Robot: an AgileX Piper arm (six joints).
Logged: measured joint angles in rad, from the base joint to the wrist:
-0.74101, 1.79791, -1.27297, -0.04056, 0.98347, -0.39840
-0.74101, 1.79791, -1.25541, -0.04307, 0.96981, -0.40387
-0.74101, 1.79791, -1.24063, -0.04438, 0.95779, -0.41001
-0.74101, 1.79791, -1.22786, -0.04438, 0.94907, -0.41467
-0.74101, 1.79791, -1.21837, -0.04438, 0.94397, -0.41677
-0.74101, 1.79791, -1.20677, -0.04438, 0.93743, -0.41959
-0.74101, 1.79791, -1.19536, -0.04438, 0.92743, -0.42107
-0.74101, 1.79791, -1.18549, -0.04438, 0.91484, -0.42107
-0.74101, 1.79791, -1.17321, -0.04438, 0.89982, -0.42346
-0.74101, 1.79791, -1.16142, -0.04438, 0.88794, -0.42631
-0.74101, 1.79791, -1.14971, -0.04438, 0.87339, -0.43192
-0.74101, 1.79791, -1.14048, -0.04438, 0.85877, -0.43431
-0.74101, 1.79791, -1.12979, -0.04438, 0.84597, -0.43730
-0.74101, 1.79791, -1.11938, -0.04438, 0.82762, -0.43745
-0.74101, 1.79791, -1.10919, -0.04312, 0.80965, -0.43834
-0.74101, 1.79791, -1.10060, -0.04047, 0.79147, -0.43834
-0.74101, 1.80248, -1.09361, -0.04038, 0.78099, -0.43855
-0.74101, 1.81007, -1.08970, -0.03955, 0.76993, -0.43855
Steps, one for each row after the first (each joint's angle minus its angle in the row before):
0.00000, 0.00000, 0.01756, -0.00251, -0.01366, -0.00547
0.00000, 0.00000, 0.01478, -0.00131, -0.01202, -0.00614
0.00000, 0.00000, 0.01277, 0.00000, -0.00872, -0.00466
0.00000, 0.00000, 0.00949, 0.00000, -0.00510, -0.00210
0.00000, 0.00000, 0.01160, 0.00000, -0.00654, -0.00282
0.00000, 0.00000, 0.01141, 0.00000, -0.01000, -0.00148
0.00000, 0.00000, 0.00987, 0.00000, -0.01259, 0.00000
0.00000, 0.00000, 0.01228, 0.00000, -0.01502, -0.00239
0.00000, 0.00000, 0.01179, 0.00000, -0.01188, -0.00285
0.00000, 0.00000, 0.01171, 0.00000, -0.01455, -0.00561
0.00000, 0.00000, 0.00923, 0.00000, -0.01462, -0.00239
0.00000, 0.00000, 0.01069, 0.00000, -0.01280, -0.00299
0.00000, 0.00000, 0.01041, 0.00000, -0.01835, -0.00015
0.00000, 0.00000, 0.01019, 0.00126, -0.01797, -0.00089
0.00000, 0.00000, 0.00859, 0.00265, -0.01818, 0.00000
0.00000, 0.00457, 0.00699, 0.00009, -0.01048, -0.00021
0.00000, 0.00759, 0.00391, 0.00083, -0.01106, 0.00000

